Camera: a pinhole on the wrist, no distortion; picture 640 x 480 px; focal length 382.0 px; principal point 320.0 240.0 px. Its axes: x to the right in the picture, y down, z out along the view. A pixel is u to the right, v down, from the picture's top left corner.
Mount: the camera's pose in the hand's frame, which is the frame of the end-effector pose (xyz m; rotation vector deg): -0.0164 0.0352 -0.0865 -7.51 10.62 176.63
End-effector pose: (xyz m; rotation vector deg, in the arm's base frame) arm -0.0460 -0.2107 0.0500 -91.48 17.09 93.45
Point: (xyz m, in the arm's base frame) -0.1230 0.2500 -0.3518
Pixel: outside the picture
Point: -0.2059 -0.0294 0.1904
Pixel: 354.3 395.6
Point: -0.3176 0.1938 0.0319
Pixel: 172.1 356.7
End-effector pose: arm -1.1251 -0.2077 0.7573 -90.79 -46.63 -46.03
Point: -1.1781 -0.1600 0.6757
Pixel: 488.0 415.9
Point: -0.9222 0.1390 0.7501
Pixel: 163.0 198.1
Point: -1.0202 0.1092 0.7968
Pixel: 154.9 289.3
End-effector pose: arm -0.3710 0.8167 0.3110 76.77 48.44 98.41
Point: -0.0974 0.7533 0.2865
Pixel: 380.5 375.1
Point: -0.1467 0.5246 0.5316
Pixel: 471.4 40.1
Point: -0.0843 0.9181 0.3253
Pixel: 198.3 416.2
